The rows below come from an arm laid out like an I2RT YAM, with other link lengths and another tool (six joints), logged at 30 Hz.
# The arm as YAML. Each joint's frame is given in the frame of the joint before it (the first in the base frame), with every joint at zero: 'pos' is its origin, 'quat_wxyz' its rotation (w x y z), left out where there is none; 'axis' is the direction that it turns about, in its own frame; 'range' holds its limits. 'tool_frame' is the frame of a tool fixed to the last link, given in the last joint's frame.
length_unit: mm
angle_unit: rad
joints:
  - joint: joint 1
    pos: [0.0, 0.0, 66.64]
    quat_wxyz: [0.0, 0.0, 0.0, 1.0]
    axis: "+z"
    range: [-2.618, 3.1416]
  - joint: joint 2
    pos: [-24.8, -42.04, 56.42]
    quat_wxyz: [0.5, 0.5, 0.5, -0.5]
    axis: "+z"
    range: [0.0, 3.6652]
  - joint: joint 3
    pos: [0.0, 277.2, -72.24]
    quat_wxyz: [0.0, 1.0, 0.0, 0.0]
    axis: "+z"
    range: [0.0, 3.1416]
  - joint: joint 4
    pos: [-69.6, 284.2, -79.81]
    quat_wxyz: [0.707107, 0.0, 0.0, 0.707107]
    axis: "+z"
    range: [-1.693, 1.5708]
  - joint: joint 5
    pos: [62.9, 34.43, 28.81]
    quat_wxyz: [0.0, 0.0, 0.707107, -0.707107]
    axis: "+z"
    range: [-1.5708, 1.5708]
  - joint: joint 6
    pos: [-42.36, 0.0, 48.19]
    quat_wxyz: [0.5, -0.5, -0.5, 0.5]
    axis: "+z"
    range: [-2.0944, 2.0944]
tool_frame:
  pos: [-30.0, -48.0, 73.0]
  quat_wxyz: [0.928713, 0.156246, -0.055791, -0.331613]
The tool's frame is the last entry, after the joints.
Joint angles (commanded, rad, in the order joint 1, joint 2, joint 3, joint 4, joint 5, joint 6), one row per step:
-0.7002, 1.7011, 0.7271, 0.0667, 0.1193, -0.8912
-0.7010, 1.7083, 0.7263, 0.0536, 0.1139, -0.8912
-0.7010, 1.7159, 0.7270, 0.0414, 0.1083, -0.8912
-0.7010, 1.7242, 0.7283, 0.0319, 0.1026, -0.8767
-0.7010, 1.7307, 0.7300, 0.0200, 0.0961, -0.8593
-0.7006, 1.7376, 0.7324, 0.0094, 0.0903, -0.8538
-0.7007, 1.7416, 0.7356, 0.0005, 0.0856, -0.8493
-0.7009, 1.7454, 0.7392, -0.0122, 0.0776, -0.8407
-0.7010, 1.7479, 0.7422, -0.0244, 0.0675, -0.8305
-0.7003, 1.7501, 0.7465, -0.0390, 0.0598, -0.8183
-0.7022, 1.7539, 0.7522, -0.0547, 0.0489, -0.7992
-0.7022, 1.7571, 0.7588, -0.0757, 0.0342, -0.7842
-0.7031, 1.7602, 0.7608, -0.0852, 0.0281, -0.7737
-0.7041, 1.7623, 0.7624, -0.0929, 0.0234, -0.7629
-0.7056, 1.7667, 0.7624, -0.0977, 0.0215, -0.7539
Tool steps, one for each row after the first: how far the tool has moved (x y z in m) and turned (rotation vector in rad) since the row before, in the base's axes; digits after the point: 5 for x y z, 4 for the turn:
-0.00175, 0.00186, -0.00414, 0.0169, 0.0134, 0.0025
-0.00108, 0.00171, -0.00371, 0.0158, 0.0117, 0.0033
-0.00112, 0.00189, -0.00398, 0.0196, 0.0031, -0.0085
-0.00122, 0.00215, -0.00354, 0.0212, 0.0017, -0.0106
-0.00054, 0.00154, -0.00291, 0.0154, 0.0061, -0.0010
-0.00016, 0.00082, -0.00147, 0.0109, 0.0030, -0.0013
-0.00034, 0.00145, -0.00186, 0.0165, 0.0020, -0.0032
-0.00019, 0.00171, -0.00169, 0.0177, -0.0006, -0.0035
-0.00021, 0.00179, -0.00128, 0.0174, 0.0007, -0.0059
-0.00065, 0.00156, -0.00181, 0.0227, -0.0025, -0.0130
-0.00008, 0.00249, -0.00172, 0.0263, 0.0000, -0.0060
-0.00084, 0.00139, -0.00162, 0.0145, 0.0012, -0.0073
-0.00081, 0.00113, -0.00121, 0.0121, 0.0001, -0.0084
-0.00141, 0.00097, -0.00200, 0.0102, 0.0031, -0.0086

